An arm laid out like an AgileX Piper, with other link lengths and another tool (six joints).
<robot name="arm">
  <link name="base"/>
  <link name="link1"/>
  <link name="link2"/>
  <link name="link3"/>
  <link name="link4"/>
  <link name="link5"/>
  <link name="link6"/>
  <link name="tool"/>
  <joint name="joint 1" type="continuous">
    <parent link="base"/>
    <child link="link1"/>
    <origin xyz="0 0 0.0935"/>
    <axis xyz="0 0 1"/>
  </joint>
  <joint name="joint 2" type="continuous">
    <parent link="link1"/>
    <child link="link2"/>
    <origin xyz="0 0 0"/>
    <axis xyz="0 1 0"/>
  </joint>
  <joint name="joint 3" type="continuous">
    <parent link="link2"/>
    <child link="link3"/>
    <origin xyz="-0.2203 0 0.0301"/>
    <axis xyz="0 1 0"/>
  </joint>
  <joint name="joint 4" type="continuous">
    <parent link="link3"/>
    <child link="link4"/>
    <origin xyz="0.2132 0 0.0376"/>
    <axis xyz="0.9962 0 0.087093"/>
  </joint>
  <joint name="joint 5" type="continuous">
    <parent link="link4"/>
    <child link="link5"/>
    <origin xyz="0 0 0"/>
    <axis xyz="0 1 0"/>
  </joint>
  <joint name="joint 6" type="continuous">
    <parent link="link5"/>
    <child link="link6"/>
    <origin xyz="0.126 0 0.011"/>
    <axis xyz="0.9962 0 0.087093"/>
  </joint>
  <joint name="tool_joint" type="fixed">
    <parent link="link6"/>
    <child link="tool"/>
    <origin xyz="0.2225 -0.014 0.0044" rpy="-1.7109 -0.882 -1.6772"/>
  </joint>
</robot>
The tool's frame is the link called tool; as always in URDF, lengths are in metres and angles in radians. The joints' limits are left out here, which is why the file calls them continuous.
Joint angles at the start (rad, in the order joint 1, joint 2, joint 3, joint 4, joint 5, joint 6):
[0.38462, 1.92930, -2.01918, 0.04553, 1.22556, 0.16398]
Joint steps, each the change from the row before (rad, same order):
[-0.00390, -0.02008, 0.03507, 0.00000, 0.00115, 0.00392]
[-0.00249, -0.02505, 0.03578, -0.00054, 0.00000, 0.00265]
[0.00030, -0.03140, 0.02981, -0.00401, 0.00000, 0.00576]
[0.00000, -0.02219, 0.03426, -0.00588, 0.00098, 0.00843]
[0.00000, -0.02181, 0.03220, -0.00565, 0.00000, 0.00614]
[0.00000, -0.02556, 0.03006, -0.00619, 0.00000, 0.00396]
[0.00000, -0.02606, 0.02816, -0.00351, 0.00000, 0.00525]
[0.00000, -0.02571, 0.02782, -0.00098, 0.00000, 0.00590]
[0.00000, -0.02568, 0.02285, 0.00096, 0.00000, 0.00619]
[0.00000, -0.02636, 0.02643, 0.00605, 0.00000, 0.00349]
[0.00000, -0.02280, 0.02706, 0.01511, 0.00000, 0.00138]
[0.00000, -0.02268, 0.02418, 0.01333, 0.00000, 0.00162]
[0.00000, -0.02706, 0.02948, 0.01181, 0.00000, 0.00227]
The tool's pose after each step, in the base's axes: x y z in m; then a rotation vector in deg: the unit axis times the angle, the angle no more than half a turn. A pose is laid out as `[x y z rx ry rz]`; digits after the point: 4 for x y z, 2 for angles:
[0.4306 0.1765 0.0315 -168.39 44.52 -27.85]
[0.4238 0.1725 0.0300 -168.78 45.00 -27.12]
[0.4186 0.1692 0.0335 -168.68 45.46 -27.30]
[0.4118 0.1645 0.0309 -169.23 46.24 -26.57]
[0.4056 0.1602 0.0290 -169.71 46.84 -26.06]
[0.4002 0.1559 0.0294 -170.01 47.23 -26.03]
[0.3949 0.1526 0.0306 -170.07 47.69 -25.96]
[0.3894 0.1502 0.0316 -170.02 48.17 -25.73]
[0.3848 0.1488 0.0341 -169.66 48.63 -25.70]
[0.3787 0.1486 0.0356 -169.34 48.84 -25.24]
[0.3711 0.1511 0.0352 -168.94 48.82 -24.02]
[0.3645 0.1533 0.0358 -168.47 48.81 -23.09]
[0.3569 0.1545 0.0362 -168.07 48.88 -22.17]

